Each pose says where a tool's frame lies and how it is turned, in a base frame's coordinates. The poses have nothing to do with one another.
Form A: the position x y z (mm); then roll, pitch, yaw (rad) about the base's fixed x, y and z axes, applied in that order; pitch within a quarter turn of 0, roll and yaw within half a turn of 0.
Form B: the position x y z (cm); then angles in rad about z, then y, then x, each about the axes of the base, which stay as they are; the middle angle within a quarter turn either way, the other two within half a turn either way. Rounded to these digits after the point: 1 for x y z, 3 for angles.
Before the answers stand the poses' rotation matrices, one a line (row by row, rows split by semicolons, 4 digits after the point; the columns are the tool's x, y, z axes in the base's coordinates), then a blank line. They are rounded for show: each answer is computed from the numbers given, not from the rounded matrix.
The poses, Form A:
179 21 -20 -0.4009 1.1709 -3.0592
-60 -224 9 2.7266 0.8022 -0.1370
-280 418 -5 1.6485 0.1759 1.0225
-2 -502 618 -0.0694 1.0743 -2.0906
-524 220 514 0.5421 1.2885 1.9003
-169 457 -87 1.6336 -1.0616 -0.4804
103 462 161 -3.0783 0.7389 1.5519
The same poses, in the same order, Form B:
-0.3880 0.4340 -0.8131; -0.0320 -0.8880 -0.4587; -0.9211 -0.1519 0.3585
0.6886 0.1621 -0.7068; -0.0949 -0.9461 -0.3096; -0.7189 0.2803 -0.6361
0.5132 0.1572 0.8438; 0.8402 0.1084 -0.5313; -0.1750 0.9816 -0.0764
-0.2366 0.8961 -0.3755; -0.4134 -0.4426 -0.7957; -0.8793 -0.0330 0.4752
-0.0901 -0.9709 0.2220; 0.2636 0.1917 0.9454; -0.9604 0.1437 0.2386
0.4323 -0.8018 -0.4126; -0.2253 0.3471 -0.9104; 0.8731 0.4865 -0.0306
0.0140 0.9970 -0.0759; 0.7391 -0.0614 -0.6708; -0.6735 -0.0468 -0.7377

17.9 2.1 -2.0 -2.300 -0.949 0.907
-6.0 -22.4 0.9 -0.231 -0.785 2.689
-28.0 41.8 -0.5 -0.297 1.004 1.714
-0.2 -50.2 61.8 -1.829 -0.385 1.032
-52.4 22.0 51.4 1.663 0.224 -1.324
-16.9 45.7 -8.7 1.076 -0.425 1.604
10.3 46.2 16.1 -1.557 -0.076 2.404

